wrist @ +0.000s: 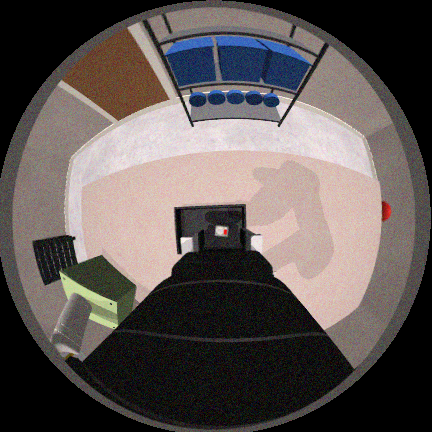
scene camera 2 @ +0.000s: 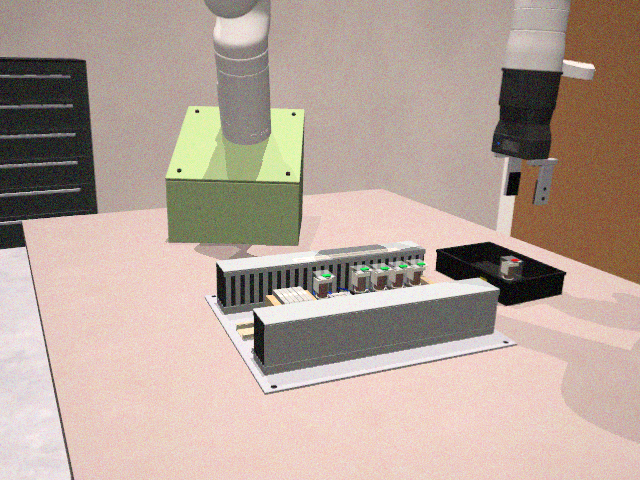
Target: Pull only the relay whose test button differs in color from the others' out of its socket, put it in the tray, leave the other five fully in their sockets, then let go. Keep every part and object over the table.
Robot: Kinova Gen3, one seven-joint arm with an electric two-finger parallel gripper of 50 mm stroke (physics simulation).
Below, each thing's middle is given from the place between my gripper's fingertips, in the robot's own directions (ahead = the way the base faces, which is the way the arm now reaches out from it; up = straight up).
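My gripper, measured from the white plate [scene camera 2: 315, 375], is 28 cm to the left of it, and it is also 7 cm past the plate and 14 cm above it.
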